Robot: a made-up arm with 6 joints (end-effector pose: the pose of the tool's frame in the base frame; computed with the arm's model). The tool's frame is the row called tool.
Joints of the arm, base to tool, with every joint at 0 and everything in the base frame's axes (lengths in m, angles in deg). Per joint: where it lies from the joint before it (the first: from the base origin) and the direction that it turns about. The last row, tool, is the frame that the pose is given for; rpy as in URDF.
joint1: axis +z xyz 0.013 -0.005 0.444
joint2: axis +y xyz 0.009 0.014 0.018
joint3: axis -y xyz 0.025 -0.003 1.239
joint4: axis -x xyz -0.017 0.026 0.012
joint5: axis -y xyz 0.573 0 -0.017
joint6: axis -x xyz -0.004 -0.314 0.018
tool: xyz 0.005 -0.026 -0.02 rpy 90 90 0
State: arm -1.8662 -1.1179 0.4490 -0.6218 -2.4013 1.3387
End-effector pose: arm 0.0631 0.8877 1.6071 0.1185 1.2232 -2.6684
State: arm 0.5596 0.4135 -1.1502 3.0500 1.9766 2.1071
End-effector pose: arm 0.3443 0.6158 1.0779 0.7644 0.0629 1.8485
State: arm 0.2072 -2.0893 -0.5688 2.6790 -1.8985 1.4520
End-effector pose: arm -1.2670 0.0576 0.4734 -0.2587 -0.2626 2.2003
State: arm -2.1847 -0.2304 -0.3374 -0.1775 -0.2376 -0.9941
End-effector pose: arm -0.3714 -0.0923 1.5413 -2.6013 0.6670 0.3781
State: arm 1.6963 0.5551 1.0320 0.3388 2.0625 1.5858
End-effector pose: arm 0.1628 1.1243 1.8170 2.5368 -0.1638 0.3508
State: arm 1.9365 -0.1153 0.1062 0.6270 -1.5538 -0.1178
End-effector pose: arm 0.1055 0.4438 2.0073 -0.6279 0.8424 -1.0342
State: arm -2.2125 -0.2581 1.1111 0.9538 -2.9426 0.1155
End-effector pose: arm 0.1395 0.4581 2.2665 -1.3995 -0.0281 0.1360
